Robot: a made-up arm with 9 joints. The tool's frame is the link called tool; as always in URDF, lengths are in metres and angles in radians. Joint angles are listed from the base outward.
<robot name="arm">
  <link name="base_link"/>
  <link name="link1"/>
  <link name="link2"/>
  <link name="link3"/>
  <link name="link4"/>
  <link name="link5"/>
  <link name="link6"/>
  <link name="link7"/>
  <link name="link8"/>
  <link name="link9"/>
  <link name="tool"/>
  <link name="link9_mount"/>
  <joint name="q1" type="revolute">
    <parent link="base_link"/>
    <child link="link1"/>
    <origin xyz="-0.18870 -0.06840 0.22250"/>
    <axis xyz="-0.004 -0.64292 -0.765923"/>
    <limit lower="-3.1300" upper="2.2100"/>
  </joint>
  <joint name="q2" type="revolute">
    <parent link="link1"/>
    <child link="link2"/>
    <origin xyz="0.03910 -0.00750 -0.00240"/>
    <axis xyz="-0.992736 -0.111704 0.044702"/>
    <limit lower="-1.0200" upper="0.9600"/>
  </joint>
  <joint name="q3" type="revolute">
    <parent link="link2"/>
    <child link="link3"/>
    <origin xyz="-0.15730 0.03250 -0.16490"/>
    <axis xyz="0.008 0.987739 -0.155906"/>
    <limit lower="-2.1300" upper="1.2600"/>
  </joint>
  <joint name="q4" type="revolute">
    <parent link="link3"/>
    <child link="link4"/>
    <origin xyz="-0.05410 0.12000 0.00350"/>
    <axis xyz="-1 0 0"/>
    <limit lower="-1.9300" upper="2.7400"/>
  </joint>
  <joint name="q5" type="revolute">
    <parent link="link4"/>
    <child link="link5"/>
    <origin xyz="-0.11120 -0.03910 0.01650"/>
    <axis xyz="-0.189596 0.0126 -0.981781"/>
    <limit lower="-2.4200" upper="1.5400"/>
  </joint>
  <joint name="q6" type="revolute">
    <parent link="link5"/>
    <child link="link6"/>
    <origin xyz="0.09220 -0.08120 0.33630"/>
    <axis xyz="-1 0 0"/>
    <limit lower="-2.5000" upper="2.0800"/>
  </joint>
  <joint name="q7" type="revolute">
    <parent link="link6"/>
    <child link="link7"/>
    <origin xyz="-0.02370 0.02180 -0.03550"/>
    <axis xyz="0 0 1"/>
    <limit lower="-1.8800" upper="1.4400"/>
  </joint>
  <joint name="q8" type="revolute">
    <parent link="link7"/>
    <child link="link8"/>
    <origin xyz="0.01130 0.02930 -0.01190"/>
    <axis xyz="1 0 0"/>
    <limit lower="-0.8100" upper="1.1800"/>
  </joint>
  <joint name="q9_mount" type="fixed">
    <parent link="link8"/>
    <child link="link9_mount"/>
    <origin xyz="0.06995 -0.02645 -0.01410"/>
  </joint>
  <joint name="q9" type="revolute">
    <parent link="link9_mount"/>
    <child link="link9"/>
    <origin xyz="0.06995 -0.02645 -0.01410"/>
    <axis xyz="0 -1 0"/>
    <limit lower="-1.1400" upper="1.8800"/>
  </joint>
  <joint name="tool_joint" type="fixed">
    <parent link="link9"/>
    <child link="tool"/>
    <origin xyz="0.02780 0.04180 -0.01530" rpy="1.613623 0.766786 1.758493"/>
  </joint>
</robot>
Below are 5 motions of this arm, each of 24 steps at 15 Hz.
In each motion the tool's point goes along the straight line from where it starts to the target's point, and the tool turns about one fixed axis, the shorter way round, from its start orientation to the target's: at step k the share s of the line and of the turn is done. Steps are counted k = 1, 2, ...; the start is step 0. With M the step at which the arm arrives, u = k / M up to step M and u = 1 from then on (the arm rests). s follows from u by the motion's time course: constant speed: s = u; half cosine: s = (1 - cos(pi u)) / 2; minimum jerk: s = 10 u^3 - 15 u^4 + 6 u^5.
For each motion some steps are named. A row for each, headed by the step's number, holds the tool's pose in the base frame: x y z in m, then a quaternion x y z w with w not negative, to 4 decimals.
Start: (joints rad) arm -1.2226 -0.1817 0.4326 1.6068 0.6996 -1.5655 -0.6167 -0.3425 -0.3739
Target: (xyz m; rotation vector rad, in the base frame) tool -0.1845 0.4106 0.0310 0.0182 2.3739 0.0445
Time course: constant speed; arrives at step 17
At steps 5, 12, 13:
5: -0.4040 0.2512 0.2823 0.0688 0.9483 0.0823 0.2987
12: -0.2760 0.3442 0.1357 0.0329 0.9376 0.0445 0.3434
13: -0.2577 0.3575 0.1148 0.0277 0.9357 0.0391 0.3496

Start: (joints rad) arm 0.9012 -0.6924 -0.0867 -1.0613 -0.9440 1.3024 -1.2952 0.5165 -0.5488
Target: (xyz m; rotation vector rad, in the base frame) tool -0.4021 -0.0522 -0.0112 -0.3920 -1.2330 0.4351
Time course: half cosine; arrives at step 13
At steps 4, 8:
4: -0.2536 -0.2042 0.0099 0.3558 -0.4222 0.5309 0.6429
8: -0.3410 -0.1148 -0.0025 0.0440 -0.5378 0.3573 0.7623

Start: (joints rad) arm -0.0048 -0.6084 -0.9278 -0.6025 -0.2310 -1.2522 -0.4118 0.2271 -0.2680
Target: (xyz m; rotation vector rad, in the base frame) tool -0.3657 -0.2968 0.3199 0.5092 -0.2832 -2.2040
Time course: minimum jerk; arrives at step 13
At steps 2, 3, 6, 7, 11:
2: -0.4598 -0.1232 0.2752 -0.2557 -0.0083 -0.9582 0.1279
3: -0.4544 -0.1332 0.2777 -0.2302 -0.0147 -0.9619 0.1466
6: -0.4211 -0.1946 0.2936 -0.0686 -0.0536 -0.9623 0.2577
7: -0.4072 -0.2203 0.3002 0.0001 -0.0693 -0.9510 0.3014
11: -0.3685 -0.2917 0.3186 0.1897 -0.1102 -0.8850 0.4107

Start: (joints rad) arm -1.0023 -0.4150 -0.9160 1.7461 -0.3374 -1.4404 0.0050 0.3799 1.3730
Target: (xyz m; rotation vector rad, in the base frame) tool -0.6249 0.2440 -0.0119 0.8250 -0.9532 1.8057
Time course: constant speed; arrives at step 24
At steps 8, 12, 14, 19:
8: -0.5852 0.2837 0.2910 0.3168 -0.0522 0.6975 0.6407
12: -0.5952 0.2738 0.2153 0.3257 -0.1384 0.7161 0.6017
14: -0.6001 0.2688 0.1774 0.3290 -0.1810 0.7228 0.5800
19: -0.6125 0.2564 0.0827 0.3340 -0.2856 0.7324 0.5201

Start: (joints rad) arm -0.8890 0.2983 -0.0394 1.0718 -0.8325 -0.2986 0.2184 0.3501 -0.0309
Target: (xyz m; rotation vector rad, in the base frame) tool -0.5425 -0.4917 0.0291 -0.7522 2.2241 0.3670
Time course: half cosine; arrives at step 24
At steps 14, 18, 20, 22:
14: -0.5829 -0.2623 0.0736 -0.3034 0.9116 0.1986 0.1936
18: -0.5585 -0.4011 0.0467 -0.2989 0.8894 0.1659 0.3036
20: -0.5498 -0.4502 0.0371 -0.2962 0.8786 0.1537 0.3417
22: -0.5444 -0.4812 0.0311 -0.2943 0.8710 0.1459 0.3653

